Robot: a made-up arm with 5 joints. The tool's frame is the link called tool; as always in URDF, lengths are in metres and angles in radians. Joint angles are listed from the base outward.
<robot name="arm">
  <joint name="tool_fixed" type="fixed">
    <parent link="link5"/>
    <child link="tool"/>
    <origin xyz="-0.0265 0.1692 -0.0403" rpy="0 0 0"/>
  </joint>
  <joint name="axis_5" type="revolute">
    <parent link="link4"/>
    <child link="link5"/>
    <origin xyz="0.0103 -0.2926 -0.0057" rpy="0 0 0"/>
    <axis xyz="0 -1 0"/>
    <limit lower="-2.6" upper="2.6"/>
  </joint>
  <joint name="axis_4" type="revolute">
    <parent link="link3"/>
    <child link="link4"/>
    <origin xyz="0.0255 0.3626 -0.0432" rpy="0 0 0"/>
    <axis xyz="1 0 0"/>
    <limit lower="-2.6" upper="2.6"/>
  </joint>
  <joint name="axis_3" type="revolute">
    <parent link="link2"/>
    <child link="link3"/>
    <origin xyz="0.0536 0.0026 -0.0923" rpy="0 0 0"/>
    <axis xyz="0 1 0"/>
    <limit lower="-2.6" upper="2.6"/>
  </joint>
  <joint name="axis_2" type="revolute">
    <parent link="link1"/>
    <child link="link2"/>
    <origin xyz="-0.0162 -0.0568 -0.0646" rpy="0 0 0"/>
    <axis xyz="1 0 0"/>
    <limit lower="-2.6" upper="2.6"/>
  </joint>
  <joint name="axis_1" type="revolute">
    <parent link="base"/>
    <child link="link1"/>
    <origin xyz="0 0 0.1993" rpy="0 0 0"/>
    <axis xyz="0 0 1"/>
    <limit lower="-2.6" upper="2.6"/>
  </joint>
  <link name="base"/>
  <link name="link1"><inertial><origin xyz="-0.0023 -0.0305 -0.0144"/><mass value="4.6"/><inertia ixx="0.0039" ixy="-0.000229" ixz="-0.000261" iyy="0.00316" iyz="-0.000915" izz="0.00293"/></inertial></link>
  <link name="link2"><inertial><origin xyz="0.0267 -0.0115 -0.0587"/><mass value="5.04"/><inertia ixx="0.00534" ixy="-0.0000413" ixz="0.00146" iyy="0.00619" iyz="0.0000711" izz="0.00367"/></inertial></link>
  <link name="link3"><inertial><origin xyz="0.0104 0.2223 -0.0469"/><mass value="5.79"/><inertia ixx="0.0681" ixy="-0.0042" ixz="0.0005" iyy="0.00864" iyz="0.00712" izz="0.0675"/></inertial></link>
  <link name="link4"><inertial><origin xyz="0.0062 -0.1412 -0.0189"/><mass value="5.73"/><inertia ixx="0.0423" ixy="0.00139" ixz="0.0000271" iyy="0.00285" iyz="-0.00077" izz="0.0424"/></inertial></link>
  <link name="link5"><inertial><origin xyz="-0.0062 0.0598 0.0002"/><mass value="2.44"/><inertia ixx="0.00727" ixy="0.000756" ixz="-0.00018" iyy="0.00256" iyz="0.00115" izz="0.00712"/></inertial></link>
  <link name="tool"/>
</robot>
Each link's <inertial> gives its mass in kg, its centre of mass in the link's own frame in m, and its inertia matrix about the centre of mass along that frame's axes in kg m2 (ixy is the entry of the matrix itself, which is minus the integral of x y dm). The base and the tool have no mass. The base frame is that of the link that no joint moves.
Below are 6 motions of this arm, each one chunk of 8 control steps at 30 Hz.
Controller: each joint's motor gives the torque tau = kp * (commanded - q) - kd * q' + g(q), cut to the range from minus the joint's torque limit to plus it. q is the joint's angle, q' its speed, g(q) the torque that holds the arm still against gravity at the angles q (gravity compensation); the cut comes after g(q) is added. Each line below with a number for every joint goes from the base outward.
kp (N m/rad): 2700 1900 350 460 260
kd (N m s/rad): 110 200 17 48 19
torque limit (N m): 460 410 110 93 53
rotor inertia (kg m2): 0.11 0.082 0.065 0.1 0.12
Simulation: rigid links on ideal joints. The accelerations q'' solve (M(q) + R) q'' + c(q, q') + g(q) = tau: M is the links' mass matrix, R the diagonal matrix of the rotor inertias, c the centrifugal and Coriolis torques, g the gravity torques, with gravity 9.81 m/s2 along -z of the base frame. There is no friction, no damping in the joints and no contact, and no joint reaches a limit. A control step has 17 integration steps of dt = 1/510 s. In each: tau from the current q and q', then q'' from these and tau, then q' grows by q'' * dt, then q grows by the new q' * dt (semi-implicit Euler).
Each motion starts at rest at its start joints. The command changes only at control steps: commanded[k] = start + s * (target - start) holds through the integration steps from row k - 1 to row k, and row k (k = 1, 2, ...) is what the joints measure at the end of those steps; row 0 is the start. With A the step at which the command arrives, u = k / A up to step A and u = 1 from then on. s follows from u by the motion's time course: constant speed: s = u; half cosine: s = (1 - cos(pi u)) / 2; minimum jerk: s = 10 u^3 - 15 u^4 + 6 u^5; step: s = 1 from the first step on.
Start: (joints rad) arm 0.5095 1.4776 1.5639 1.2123 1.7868
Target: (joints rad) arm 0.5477 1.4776 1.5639 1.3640 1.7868
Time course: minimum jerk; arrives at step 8
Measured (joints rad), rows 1 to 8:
1: 0.5098 1.4776 1.5638 1.2129 1.7868
2: 0.5118 1.4774 1.5632 1.2166 1.7868
3: 0.5163 1.4772 1.5624 1.2261 1.7868
4: 0.5232 1.4770 1.5619 1.2423 1.7868
5: 0.5311 1.4770 1.5621 1.2638 1.7868
6: 0.5383 1.4771 1.5632 1.2870 1.7868
7: 0.5434 1.4775 1.5647 1.3081 1.7868
8: 0.5460 1.4778 1.5660 1.3243 1.7868

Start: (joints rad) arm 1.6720 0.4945 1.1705 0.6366 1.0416
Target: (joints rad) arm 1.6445 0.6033 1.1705 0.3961 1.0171
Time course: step
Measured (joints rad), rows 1 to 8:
1: 1.6586 0.5219 1.1683 0.5793 1.0335
2: 1.6491 0.5450 1.1688 0.5259 1.0270
3: 1.6457 0.5615 1.1696 0.4879 1.0231
4: 1.6446 0.5733 1.1705 0.4611 1.0207
5: 1.6444 0.5818 1.1711 0.4422 1.0192
6: 1.6443 0.5879 1.1712 0.4288 1.0184
7: 1.6443 0.5922 1.1712 0.4193 1.0179
8: 1.6444 0.5954 1.1710 0.4125 1.0175

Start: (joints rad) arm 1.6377 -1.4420 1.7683 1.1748 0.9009
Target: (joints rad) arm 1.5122 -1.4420 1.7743 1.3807 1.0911
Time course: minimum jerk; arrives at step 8
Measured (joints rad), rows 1 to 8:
1: 1.6366 -1.4421 1.7680 1.1755 0.9019
2: 1.6302 -1.4424 1.7664 1.1804 0.9084
3: 1.6154 -1.4429 1.7644 1.1930 0.9243
4: 1.5929 -1.4433 1.7638 1.2150 0.9503
5: 1.5668 -1.4434 1.7658 1.2442 0.9828
6: 1.5428 -1.4430 1.7702 1.2760 1.0159
7: 1.5258 -1.4422 1.7757 1.3049 1.0433
8: 1.5172 -1.4414 1.7801 1.3272 1.0618

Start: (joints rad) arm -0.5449 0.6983 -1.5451 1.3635 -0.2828
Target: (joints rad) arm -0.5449 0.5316 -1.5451 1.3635 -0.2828
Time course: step
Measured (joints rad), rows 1 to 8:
1: -0.5470 0.6575 -1.5722 1.3654 -0.2827
2: -0.5464 0.6237 -1.5642 1.3644 -0.2828
3: -0.5450 0.5974 -1.5479 1.3641 -0.2828
4: -0.5440 0.5778 -1.5363 1.3640 -0.2828
5: -0.5438 0.5639 -1.5322 1.3638 -0.2828
6: -0.5440 0.5542 -1.5333 1.3636 -0.2828
7: -0.5444 0.5476 -1.5366 1.3635 -0.2828
8: -0.5446 0.5430 -1.5399 1.3634 -0.2828

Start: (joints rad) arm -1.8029 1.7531 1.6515 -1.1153 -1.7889
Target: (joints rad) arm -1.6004 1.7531 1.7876 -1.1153 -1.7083
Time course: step
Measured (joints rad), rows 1 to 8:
1: -1.6929 1.7573 1.6860 -1.1197 -1.7606
2: -1.6380 1.7537 1.7568 -1.1182 -1.7404
3: -1.6149 1.7519 1.7865 -1.1163 -1.7281
4: -1.6060 1.7516 1.7926 -1.1154 -1.7205
5: -1.6026 1.7518 1.7915 -1.1152 -1.7158
6: -1.6014 1.7521 1.7897 -1.1152 -1.7128
7: -1.6008 1.7524 1.7885 -1.1152 -1.7111
8: -1.6006 1.7526 1.7880 -1.1152 -1.7100

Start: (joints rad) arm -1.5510 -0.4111 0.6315 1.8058 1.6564
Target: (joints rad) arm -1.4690 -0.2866 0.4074 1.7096 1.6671
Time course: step
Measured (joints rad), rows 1 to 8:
1: -1.5012 -0.3798 0.5412 1.7755 1.6601
2: -1.4828 -0.3550 0.4681 1.7560 1.6627
3: -1.4765 -0.3362 0.4246 1.7438 1.6645
4: -1.4736 -0.3221 0.4058 1.7353 1.6655
5: -1.4717 -0.3118 0.4018 1.7290 1.6662
6: -1.4703 -0.3043 0.4038 1.7242 1.6665
7: -1.4695 -0.2990 0.4067 1.7206 1.6667
8: -1.4690 -0.2952 0.4085 1.7178 1.6669

